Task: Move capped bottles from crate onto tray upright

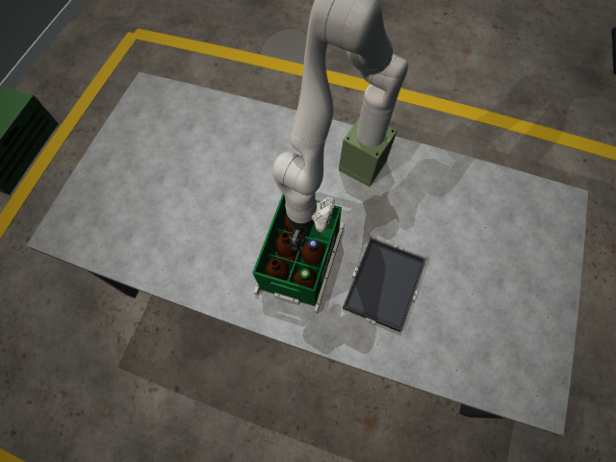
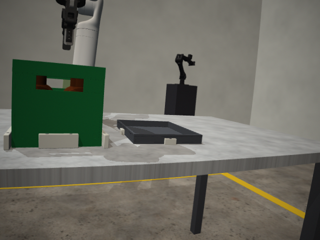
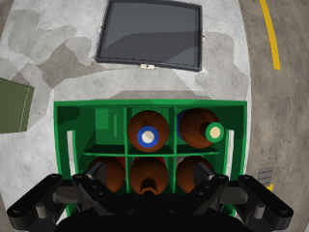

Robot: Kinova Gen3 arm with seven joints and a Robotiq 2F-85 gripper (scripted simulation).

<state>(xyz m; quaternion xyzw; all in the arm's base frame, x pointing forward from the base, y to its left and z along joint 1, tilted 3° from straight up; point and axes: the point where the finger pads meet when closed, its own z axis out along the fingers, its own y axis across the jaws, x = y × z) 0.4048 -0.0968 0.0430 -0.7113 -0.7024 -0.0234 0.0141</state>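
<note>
Now: the crate 150 mm below my hand and 20 mm to the right of it. The rest, counted from my hand: tray (260 mm to the left, 220 mm below).
</note>
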